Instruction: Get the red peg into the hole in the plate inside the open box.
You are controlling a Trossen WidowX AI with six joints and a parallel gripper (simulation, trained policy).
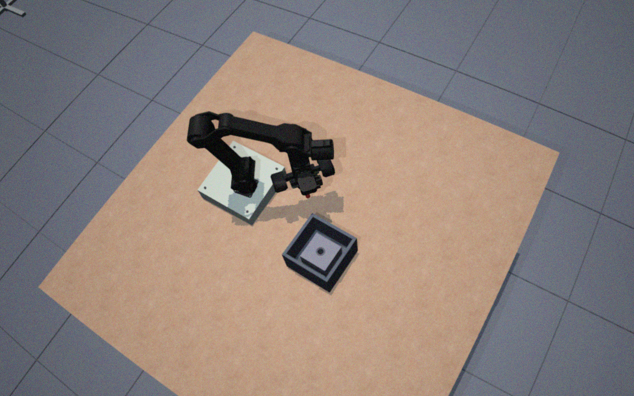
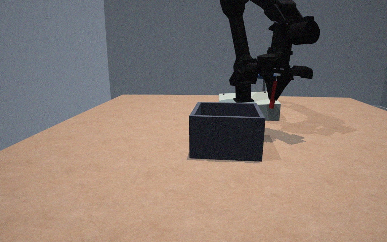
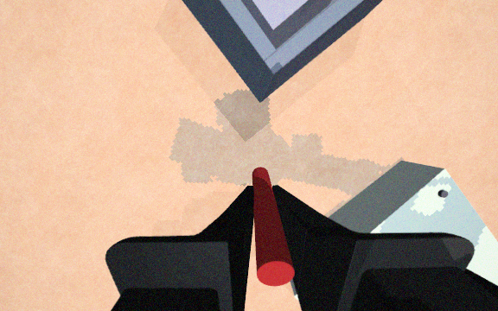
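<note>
Now: the plate 11 cm ahead of my gripper tip, 16 cm to the right of it and 5 cm below it. Round my gripper tip: red peg (2 cm above); dark box (11 cm ahead, 16 cm to the right, 7 cm below).
</note>
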